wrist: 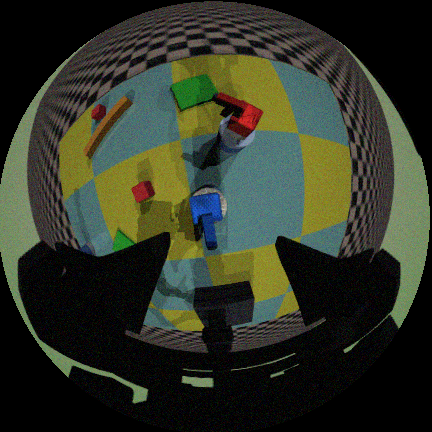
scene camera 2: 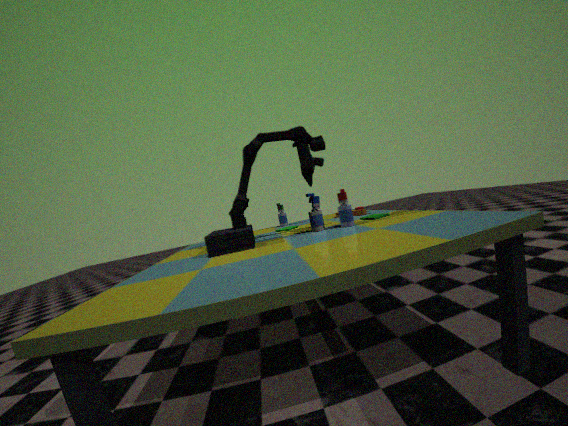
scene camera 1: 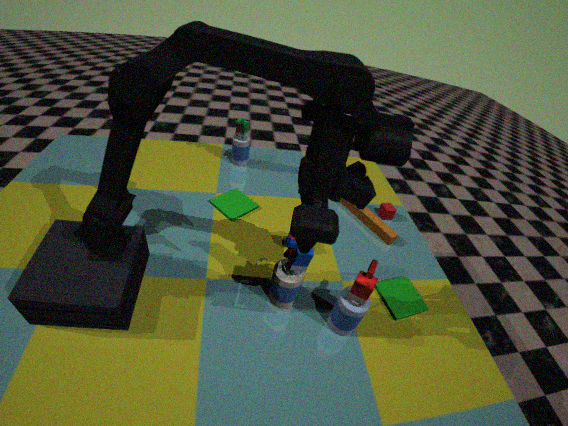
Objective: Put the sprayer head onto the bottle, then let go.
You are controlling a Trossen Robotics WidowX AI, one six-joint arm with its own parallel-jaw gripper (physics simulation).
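Seen in the pictures: gripper, between the fingertips: [wrist: 225,240] [scene camera 2: 311,185]; arm's base, origin of its link: [wrist: 216,313] [scene camera 2: 239,227] [scene camera 1: 108,247].
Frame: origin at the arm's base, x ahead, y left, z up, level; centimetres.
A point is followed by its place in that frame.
The blue sprayer head [scene camera 1: 303,257] @[y -9.7, x 37.6, z 6.7 cm] [scene camera 2: 315,199] @[y -9.7, x 37.4, z 6.0 cm] [wrist: 206,206] @[y -8.2, x 38.3, z 7.5 cm] sits upright on top of the white bottle with a blue band [scene camera 1: 285,291] @[y -10.8, x 35.6, z -2.5 cm] [scene camera 2: 316,221] @[y -10.7, x 35.4, z -4.2 cm] [wrist: 223,202] @[y -10.5, x 36.5, z 0.5 cm]. The bottle stands upright on the table. In the wrist view the nozzle points down toward the arm's base. My gripper [scene camera 1: 306,245] @[y -9.5, x 36.7, z 12.7 cm] [scene camera 2: 310,185] @[y -9.5, x 36.7, z 12.7 cm] [wrist: 225,240] @[y -9.5, x 36.7, z 12.7 cm] is open and empty, above the sprayer head and apart from it. In scene camera 1 the near finger overlaps part of the head, and the far finger is hidden.
A red-headed bottle [scene camera 1: 349,313] @[y -18.3, x 46.3, z -0.5 cm] [scene camera 2: 345,215] @[y -18.6, x 46.6, z -3.7 cm] [wrist: 238,138] @[y -15.6, x 46.5, z 0.8 cm] stands close beside it. A green-headed bottle [scene camera 1: 240,150] @[y 46.5, x 31.3, z -2.6 cm] [scene camera 2: 282,217] @[y 46.7, x 31.1, z -2.4 cm] stands farther back. Green plates [scene camera 1: 234,204] @[y 23.7, x 28.1, z -8.0 cm] [scene camera 1: 402,298] @[y -12.4, x 65.8, z -8.0 cm] [wrist: 193,92] @[y -11.3, x 64.7, z -8.0 cm], an orange bar [scene camera 1: 372,224] @[y 13.1, x 68.5, z -7.0 cm] [wrist: 106,126] @[y 15.5, x 67.5, z -7.2 cm] and red cubes [scene camera 1: 386,211] @[y 17.4, x 75.2, z -5.6 cm] [wrist: 98,111] @[y 17.5, x 75.1, z -5.5 cm] [wrist: 143,191] @[y 6.1, x 42.8, z -5.0 cm] lie around.
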